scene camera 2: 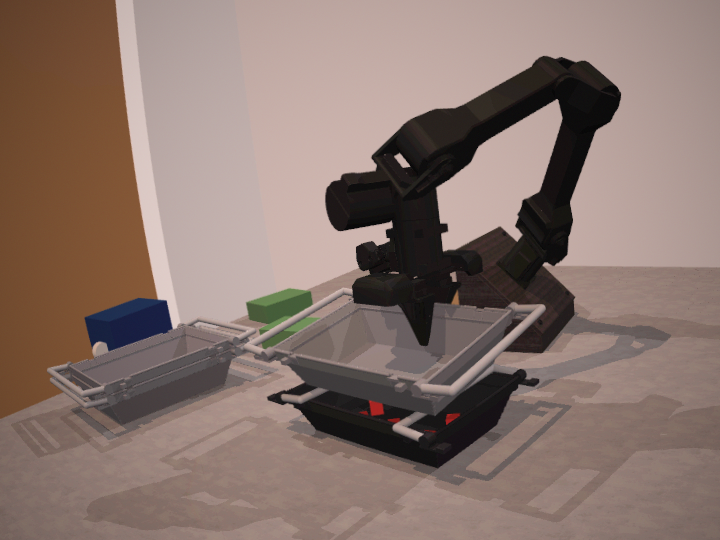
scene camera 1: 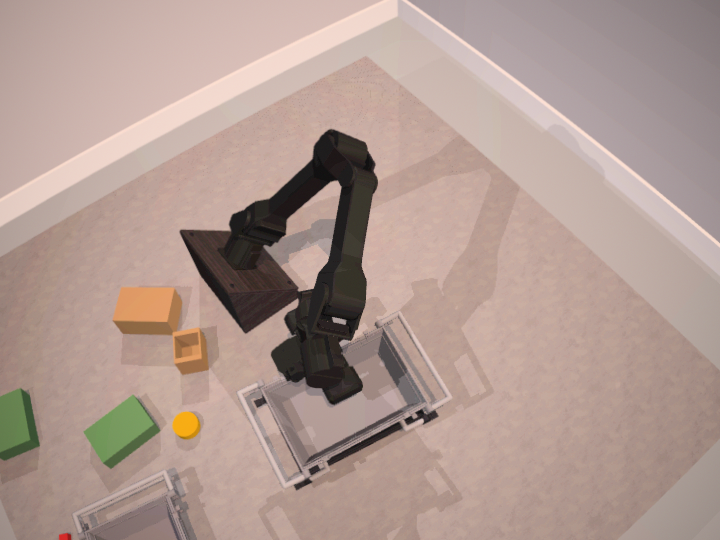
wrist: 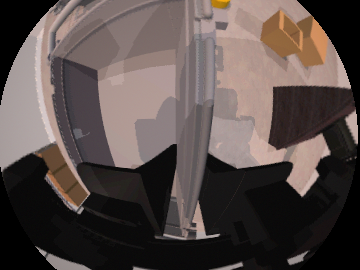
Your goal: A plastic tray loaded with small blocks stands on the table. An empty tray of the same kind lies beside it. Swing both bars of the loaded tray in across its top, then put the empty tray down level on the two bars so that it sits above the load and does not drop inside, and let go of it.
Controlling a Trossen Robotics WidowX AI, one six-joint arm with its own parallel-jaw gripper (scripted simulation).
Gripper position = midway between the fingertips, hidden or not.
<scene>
In view: the gripper [scene camera 2: 428,343], a grey translucent tray [scene camera 2: 370,352], an orange box [scene camera 1: 138,310] and an orange box [scene camera 1: 190,352].
The grey translucent tray is seen too in scene camera 1 [scene camera 1: 314,430] and in the wrist view [wrist: 125,87]. The gripper shows as well in scene camera 1 [scene camera 1: 327,372] and in the wrist view [wrist: 183,148].
</scene>
